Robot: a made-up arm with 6 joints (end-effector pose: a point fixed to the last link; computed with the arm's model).
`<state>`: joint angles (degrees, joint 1 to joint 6).
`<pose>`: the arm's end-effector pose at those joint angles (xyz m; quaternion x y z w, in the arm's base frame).
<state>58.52 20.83 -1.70 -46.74 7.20 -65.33</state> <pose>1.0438 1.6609 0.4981 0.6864 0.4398 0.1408 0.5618</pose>
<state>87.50 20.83 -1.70 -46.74 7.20 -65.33</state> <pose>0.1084 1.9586 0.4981 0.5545 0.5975 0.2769 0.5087</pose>
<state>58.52 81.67 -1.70 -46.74 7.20 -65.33</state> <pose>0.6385 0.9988 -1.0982 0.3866 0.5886 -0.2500 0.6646</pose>
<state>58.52 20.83 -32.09 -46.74 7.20 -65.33</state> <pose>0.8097 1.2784 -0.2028 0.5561 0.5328 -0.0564 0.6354</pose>
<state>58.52 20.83 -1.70 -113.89 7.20 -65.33</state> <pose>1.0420 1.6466 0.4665 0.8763 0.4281 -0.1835 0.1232</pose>
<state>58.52 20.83 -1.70 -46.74 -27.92 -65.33</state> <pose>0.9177 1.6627 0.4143 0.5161 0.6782 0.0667 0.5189</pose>
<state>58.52 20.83 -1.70 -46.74 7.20 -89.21</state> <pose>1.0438 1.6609 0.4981 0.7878 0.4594 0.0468 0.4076</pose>
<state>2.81 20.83 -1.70 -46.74 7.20 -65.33</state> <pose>1.9603 0.0733 0.4981 0.8124 0.0681 -0.1380 0.5625</pose>
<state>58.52 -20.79 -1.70 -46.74 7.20 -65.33</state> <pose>0.7659 1.2070 1.6242 0.7857 0.2642 0.3922 0.3988</pose>
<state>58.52 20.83 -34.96 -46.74 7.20 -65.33</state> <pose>0.7782 1.2271 -0.2547 0.5416 0.5397 -0.0750 0.6401</pose>
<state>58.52 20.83 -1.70 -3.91 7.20 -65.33</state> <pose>1.0281 1.6749 0.5072 0.4381 0.3686 0.3297 0.7507</pose>
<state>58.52 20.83 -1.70 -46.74 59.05 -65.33</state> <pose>1.1253 1.5376 0.6605 0.8177 0.0203 0.2246 0.5296</pose>
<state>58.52 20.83 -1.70 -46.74 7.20 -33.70</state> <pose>1.0438 1.6609 0.4981 0.5073 0.3847 0.2553 0.7276</pose>
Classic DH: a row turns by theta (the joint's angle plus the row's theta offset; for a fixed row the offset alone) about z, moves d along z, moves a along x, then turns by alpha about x. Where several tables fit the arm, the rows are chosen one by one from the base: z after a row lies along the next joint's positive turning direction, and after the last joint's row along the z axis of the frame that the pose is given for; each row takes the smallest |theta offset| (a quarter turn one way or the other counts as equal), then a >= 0, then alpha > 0; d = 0 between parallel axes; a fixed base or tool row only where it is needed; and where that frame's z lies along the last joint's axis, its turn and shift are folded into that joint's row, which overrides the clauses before.
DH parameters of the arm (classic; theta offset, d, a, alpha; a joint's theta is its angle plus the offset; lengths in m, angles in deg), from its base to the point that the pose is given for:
joint 1: 0 0.361 0.214 -90
joint 2: -90 0 0.655 180
joint 3: 0 0 0.12 -90
joint 4: 0 -1.332 0 90
joint 5: 0 0 0 -90
joint 6: 90 -0.251 0 90
tool (fixed): -90 0 0 0

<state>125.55 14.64 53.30 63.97 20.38 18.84</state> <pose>-0.9386 1.1784 2.0975 0.0631 -0.7485 0.5021 0.4286</pose>
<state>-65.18 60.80 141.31 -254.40 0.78 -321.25</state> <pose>0.3931 -0.8421 2.2615 0.7230 -0.2223 0.6397 0.1361</pose>
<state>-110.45 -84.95 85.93 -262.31 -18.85 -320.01</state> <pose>0.6266 1.9104 0.5382 0.2790 0.2006 0.6673 0.6607</pose>
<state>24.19 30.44 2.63 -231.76 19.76 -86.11</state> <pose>1.7646 0.8657 0.2538 -0.3542 0.2003 0.4232 0.8095</pose>
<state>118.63 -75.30 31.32 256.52 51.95 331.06</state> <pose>0.6074 -0.7116 1.9307 -0.7885 -0.3509 -0.2017 0.4630</pose>
